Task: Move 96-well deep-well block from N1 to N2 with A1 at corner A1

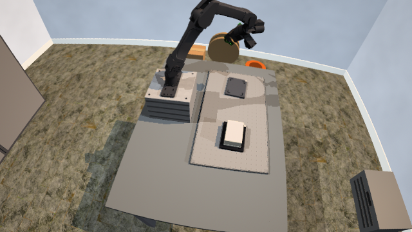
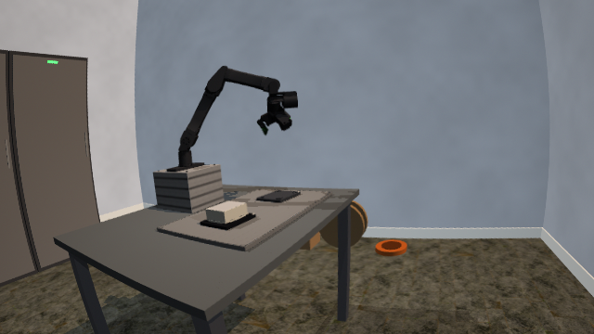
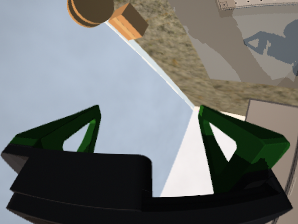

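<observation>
Now: the deep-well block 60 mm ahead of my hand, 500 mm to the right of it and 260 mm below it. Also, from my hand: nest N2: 70 mm ahead, 130 mm to the right, 280 mm below; then nest N1: 60 mm ahead, 500 mm to the right, 280 mm below.
</observation>
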